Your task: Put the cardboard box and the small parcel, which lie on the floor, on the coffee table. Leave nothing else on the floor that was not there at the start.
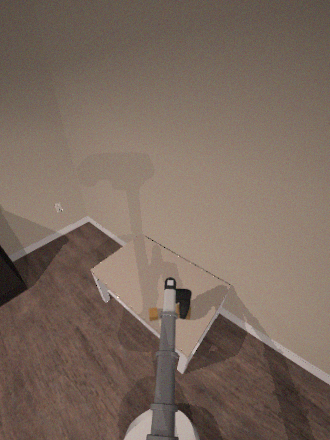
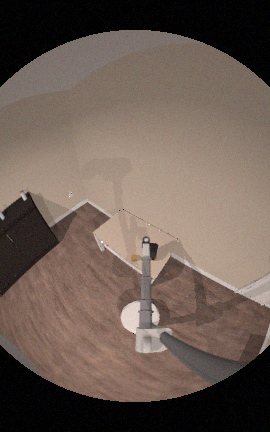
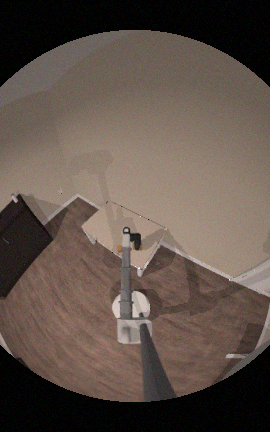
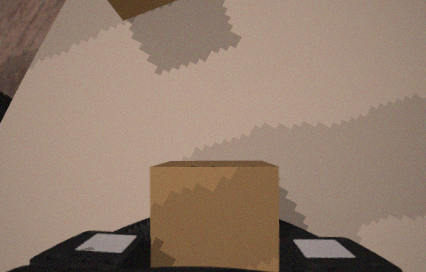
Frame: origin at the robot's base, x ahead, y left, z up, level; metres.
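Seen in the pictures: gripper, between the fingertips: (image 4: 216, 232).
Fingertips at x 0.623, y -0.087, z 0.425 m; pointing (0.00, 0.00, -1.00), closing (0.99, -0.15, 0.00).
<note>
Offsets run from my fingertips to a thing's middle. Level surfaces: height alone.
The coffee table @(dz -0.002 m) (image 1: 120, 272) (image 2: 110, 232) (image 3: 100, 224) (image 4: 90, 130) has a beige top and white legs and stands against the wall. The small parcel @(dz +0.023, dx -0.024, dy +0.181 m) (image 1: 153, 314) (image 2: 134, 258) (image 3: 119, 248) (image 4: 145, 7), an orange-brown block, sits on the table near its front edge, left of my arm. My gripper (image 1: 183, 303) (image 2: 153, 250) (image 3: 136, 241) (image 4: 216, 232) is over the table top, shut on the cardboard box @(dz +0.023, dx +0.000, dy +0.001 m) (image 4: 215, 212), with a black finger on each side. The held box is low over the table; whether its underside touches the top is hidden.
A dark cabinet (image 2: 22, 240) (image 3: 22, 245) stands at the left. The wall (image 1: 200, 150) rises behind the table, with a white baseboard (image 1: 300, 365). My white round base (image 2: 135, 316) (image 3: 131, 305) is on the wooden floor in front of the table.
</note>
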